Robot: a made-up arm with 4 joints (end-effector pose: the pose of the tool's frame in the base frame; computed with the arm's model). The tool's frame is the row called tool.
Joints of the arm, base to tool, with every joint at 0 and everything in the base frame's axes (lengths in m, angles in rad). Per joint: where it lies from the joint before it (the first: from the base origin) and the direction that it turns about. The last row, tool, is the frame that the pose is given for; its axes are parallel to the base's.
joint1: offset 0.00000 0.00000 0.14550 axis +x
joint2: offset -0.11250 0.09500 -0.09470 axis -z
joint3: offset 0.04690 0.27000 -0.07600 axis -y
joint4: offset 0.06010 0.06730 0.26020 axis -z
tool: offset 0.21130 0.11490 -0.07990
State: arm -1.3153 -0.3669 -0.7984 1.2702
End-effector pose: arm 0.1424 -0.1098 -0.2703 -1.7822 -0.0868 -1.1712
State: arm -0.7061 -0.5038 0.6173 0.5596
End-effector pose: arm -0.1042 0.4534 -0.0439 -0.3762 -0.5190 0.1336
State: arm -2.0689 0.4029 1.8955 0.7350
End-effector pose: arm -0.2027 -0.1654 -0.2640 -0.9096 -1.7462 1.3564
Working (the frame after each row of the table, in the pose's form):
after joint1: 0.0000 0.0000 0.1455 -2.0689 0.0000 0.0000
after joint2: -0.1125 -0.1286 0.1073 -2.0362 -0.4158 -0.2472
after joint3: 0.0365 -0.3052 -0.0584 -1.6482 -1.4545 1.7911
after joint4: -0.1816 -0.4075 -0.1919 -0.9096 -1.7462 1.3564

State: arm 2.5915 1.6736 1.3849 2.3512
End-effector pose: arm 0.0067 -0.1079 0.3808 0.6896 -1.3479 2.0465
Working (the frame after each row of the table, in the pose's form):
after joint1: 0.0000 0.0000 0.1455 2.5915 0.0000 0.0000
after joint2: -0.1125 -0.0315 0.2759 1.8198 2.0172 -0.5692
after joint3: 0.1513 0.0716 0.3018 0.8531 1.0074 -1.3160
after joint4: 0.2433 -0.1859 0.3340 0.6896 -1.3479 2.0465

